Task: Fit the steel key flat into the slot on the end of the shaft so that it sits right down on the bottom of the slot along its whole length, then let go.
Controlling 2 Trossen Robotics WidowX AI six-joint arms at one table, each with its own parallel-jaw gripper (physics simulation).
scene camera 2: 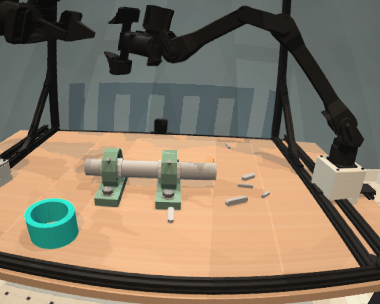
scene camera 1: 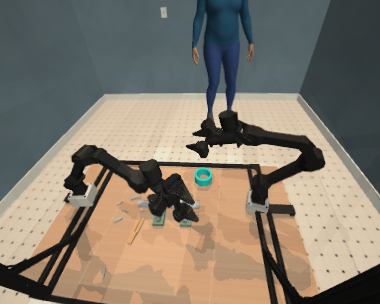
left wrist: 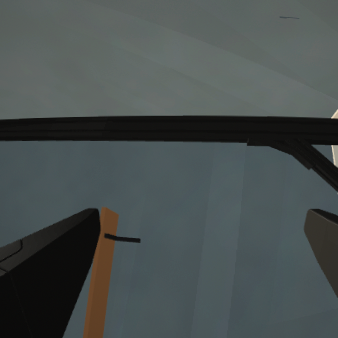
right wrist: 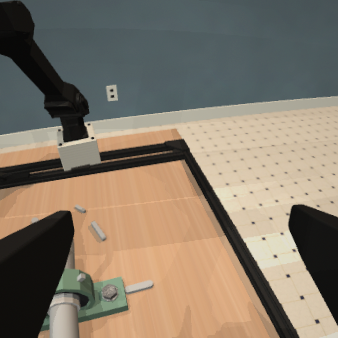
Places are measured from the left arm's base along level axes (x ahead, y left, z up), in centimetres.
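Pixels of known places: left gripper, fingertip midpoint: (scene camera 2: pixel 107 37) (scene camera 1: pixel 196 213) (left wrist: pixel 203 219); right gripper, fingertip midpoint: (scene camera 2: pixel 81 35) (scene camera 1: pixel 189 140) (right wrist: pixel 182 218); left arm's base, link origin: (scene camera 2: pixel 341 162) (scene camera 1: pixel 80 190) (right wrist: pixel 75 133); right arm's base, link origin: (scene camera 1: pixel 258 198).
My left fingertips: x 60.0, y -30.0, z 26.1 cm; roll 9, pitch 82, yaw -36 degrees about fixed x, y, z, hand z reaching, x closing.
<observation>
For each thing: its top centre in the pictures, then the offset to it from my left fingertips.
- grey shaft, top centre: (right wrist: pixel 57 316) (scene camera 2: pixel 149 158) (scene camera 1: pixel 168 201) dz -27.9, dx -13.4, dy +22.8 cm
- teal ring, top centre: (scene camera 2: pixel 49 211) (scene camera 1: pixel 203 174) dz -30.7, dx +5.3, dy +41.8 cm
- orange forked tool, top centre: (scene camera 1: pixel 135 229) dz -34.4, dx -29.2, dy +11.9 cm
Several grey keys lie loose on the table: a large one (scene camera 2: pixel 236 200) (right wrist: pixel 98 231), a pale one (scene camera 2: pixel 170 214) (right wrist: pixel 139 286) by the foot of a bearing block, and smaller ones. I cannot tell which fits. The grey shaft (scene camera 2: pixel 140 169) (right wrist: pixel 65 317) lies level through two green bearing blocks (scene camera 2: pixel 111 172) (scene camera 2: pixel 169 175). A mottled patch shows near its right end in scene camera 2; the slot is not clear. My left gripper (scene camera 1: pixel 194 210) (scene camera 2: pixel 111 39) (left wrist: pixel 203 219) is open and empty, high above the table. My right gripper (scene camera 1: pixel 192 140) (right wrist: pixel 182 218) is open and empty, raised away from the keys.
A teal ring (scene camera 1: pixel 203 183) (scene camera 2: pixel 52 234) stands on the table near the shaft. An orange forked tool (scene camera 1: pixel 135 231) lies beside the blocks. An orange bar (left wrist: pixel 102 275) shows beside one left finger. Black rails (scene camera 2: pixel 190 282) edge the table. A person (scene camera 1: pixel 222 30) stands beyond it.
</observation>
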